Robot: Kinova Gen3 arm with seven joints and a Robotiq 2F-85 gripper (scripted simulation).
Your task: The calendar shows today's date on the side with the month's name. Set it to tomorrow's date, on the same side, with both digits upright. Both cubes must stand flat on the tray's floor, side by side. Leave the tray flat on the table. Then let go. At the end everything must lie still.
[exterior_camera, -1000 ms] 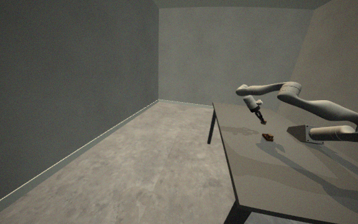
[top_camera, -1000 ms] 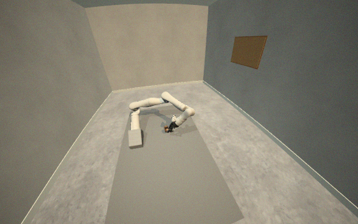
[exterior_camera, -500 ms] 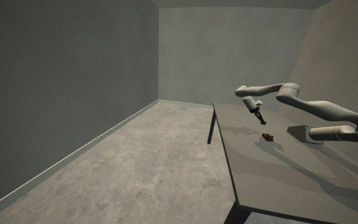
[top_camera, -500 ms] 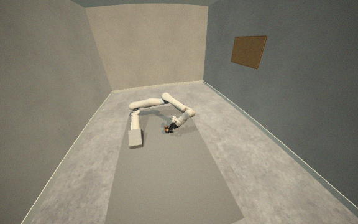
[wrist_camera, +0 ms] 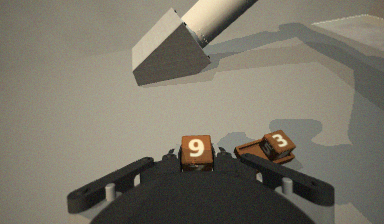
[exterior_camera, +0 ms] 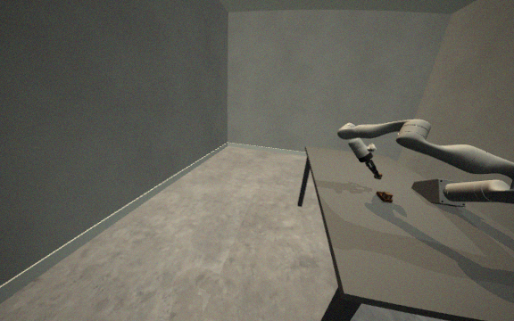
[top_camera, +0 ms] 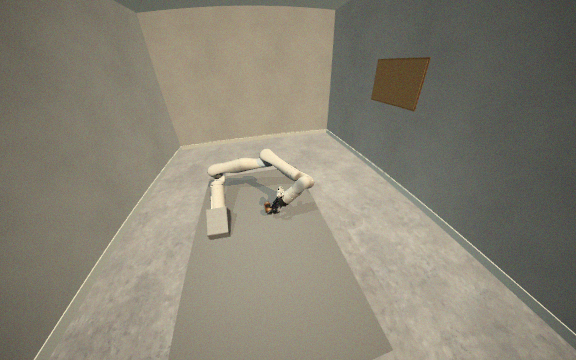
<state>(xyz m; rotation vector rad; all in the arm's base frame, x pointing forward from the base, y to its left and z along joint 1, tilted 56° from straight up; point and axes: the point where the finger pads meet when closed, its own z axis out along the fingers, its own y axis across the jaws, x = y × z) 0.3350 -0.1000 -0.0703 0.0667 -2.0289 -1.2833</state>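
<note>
My gripper is now 1 cm past the orange tray, 11 cm to the right of it and 8 cm above it. Round my hand: digit cube (1 cm behind, 1 cm below).
</note>
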